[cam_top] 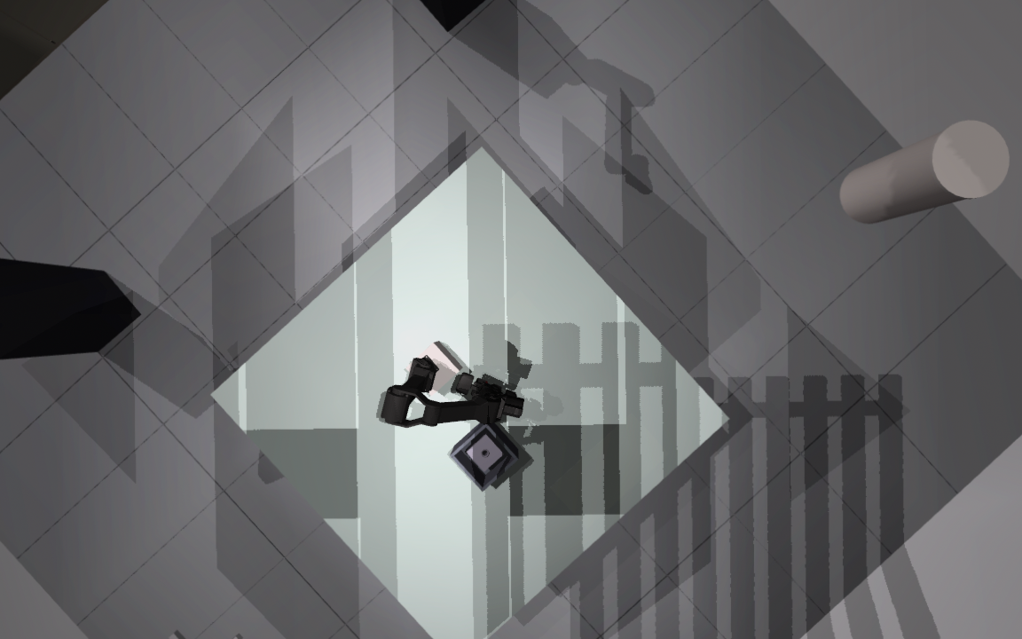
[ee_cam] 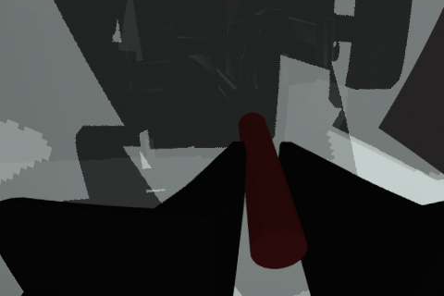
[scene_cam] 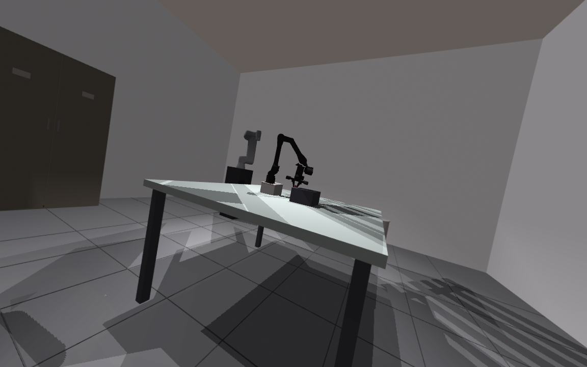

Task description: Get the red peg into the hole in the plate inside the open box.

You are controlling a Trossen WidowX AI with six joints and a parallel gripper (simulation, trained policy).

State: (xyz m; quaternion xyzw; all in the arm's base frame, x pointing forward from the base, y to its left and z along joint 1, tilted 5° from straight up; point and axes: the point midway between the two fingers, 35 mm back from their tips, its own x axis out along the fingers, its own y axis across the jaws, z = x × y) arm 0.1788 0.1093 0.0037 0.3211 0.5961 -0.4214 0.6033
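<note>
Right now my gripper tip is 17 cm short of the grey plate, 15 cm to the left of it and 1 cm above it. Also, from my gripper tip: dark box (17 cm ahead, 15 cm to the right, 3 cm below); red peg (right at my gripper tip).
</note>
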